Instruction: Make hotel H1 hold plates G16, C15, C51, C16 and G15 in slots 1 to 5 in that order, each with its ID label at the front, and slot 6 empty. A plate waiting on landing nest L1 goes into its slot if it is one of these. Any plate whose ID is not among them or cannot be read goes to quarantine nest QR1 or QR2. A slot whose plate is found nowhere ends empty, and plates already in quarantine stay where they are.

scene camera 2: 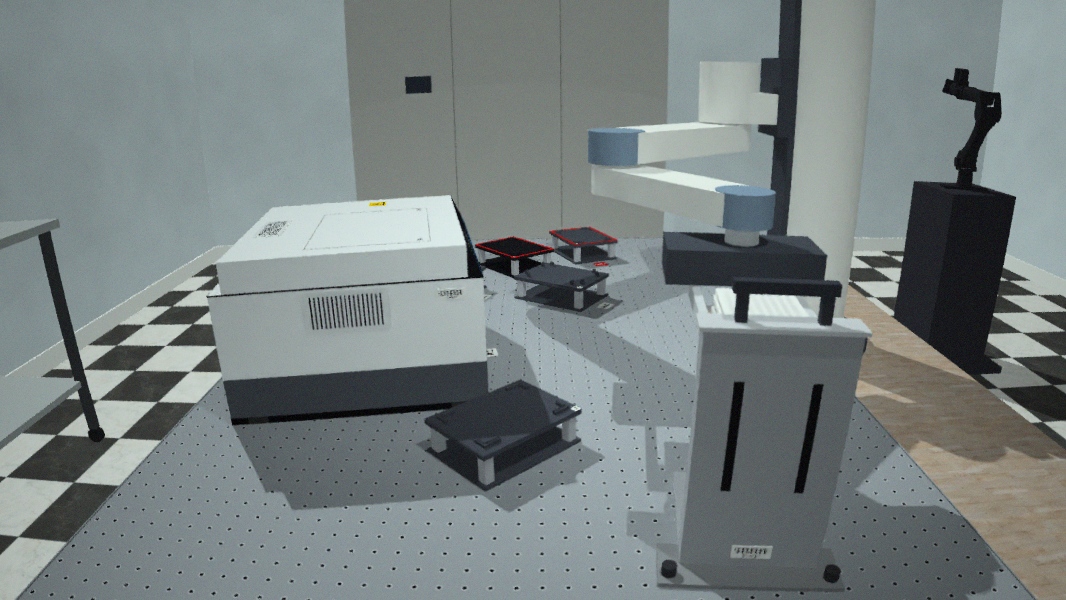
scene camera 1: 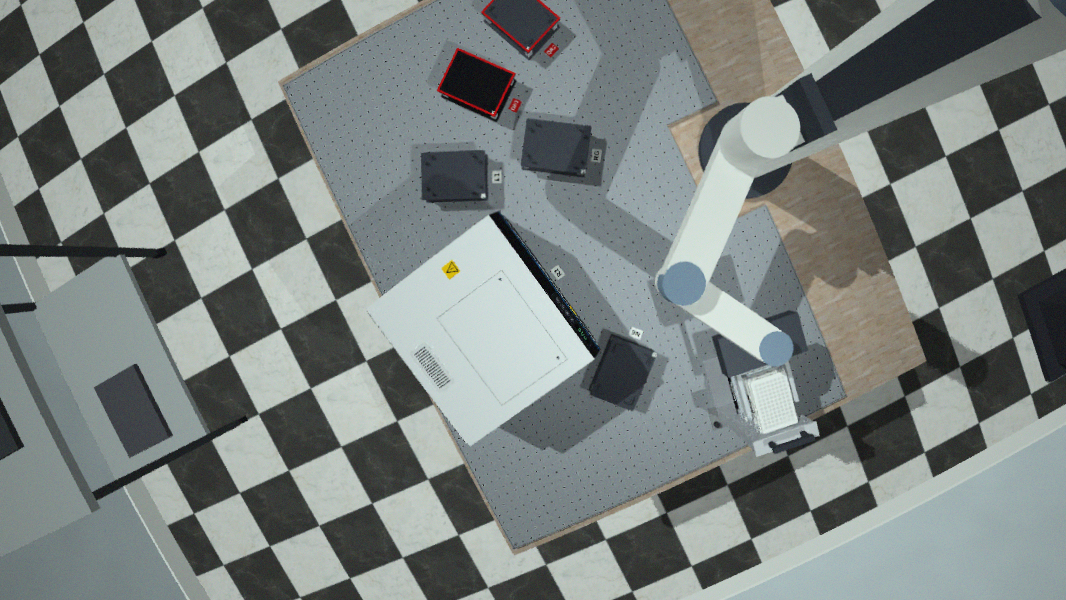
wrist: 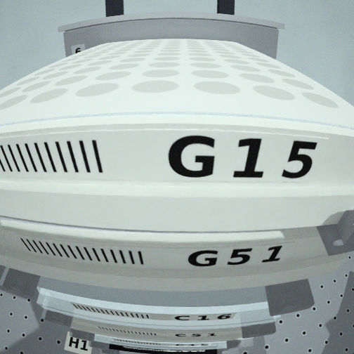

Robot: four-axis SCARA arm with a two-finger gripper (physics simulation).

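Note:
Hotel H1 stands at the bench edge. In the wrist view, its top plate G15 has its ID label in front. Plate G51 is directly below, close against the underside of G15. Lower down are plates C16 and C51, then labels too small to read surely. My gripper is at the hotel, shut on G51; its fingertips are mostly hidden. Landing nest L1 shows no plate. Red-edged nests QR1 and QR2 show no plate.
A big white instrument stands mid-bench. A dark nest is beside it, between instrument and hotel. Another dark nest stands near L1. The arm's column rises behind the hotel.

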